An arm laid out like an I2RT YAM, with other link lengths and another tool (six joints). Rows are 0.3 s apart.
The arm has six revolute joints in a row. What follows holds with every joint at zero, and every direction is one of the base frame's. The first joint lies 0.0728 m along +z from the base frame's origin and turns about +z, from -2.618 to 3.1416 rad. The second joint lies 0.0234 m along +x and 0.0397 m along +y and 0.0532 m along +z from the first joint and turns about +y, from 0 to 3.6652 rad. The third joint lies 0.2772 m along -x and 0.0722 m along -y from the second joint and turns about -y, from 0 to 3.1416 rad. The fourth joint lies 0.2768 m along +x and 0.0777 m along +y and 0.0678 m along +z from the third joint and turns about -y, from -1.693 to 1.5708 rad. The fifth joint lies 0.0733 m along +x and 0.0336 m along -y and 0.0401 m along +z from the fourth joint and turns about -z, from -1.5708 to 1.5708 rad. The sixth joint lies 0.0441 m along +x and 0.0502 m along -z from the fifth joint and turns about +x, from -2.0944 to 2.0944 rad. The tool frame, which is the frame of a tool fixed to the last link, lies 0.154 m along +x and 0.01 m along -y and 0.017 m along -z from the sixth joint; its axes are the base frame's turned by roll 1.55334, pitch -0.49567 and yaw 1.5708 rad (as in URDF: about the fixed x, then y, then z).
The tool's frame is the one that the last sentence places.
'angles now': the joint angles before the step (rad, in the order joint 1, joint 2, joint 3, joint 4, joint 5, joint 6). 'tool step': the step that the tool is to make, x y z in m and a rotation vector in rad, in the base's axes. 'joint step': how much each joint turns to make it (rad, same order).
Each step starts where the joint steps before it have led.
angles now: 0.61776, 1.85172, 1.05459, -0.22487, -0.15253, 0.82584
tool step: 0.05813, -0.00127, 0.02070, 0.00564, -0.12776, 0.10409
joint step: -0.08028, 0.06655, 0.13270, 0.01053, -0.04800, -0.19235
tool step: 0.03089, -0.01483, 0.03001, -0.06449, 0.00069, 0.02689
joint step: -0.05041, 0.04285, 0.20096, -0.20962, 0.00251, -0.09726
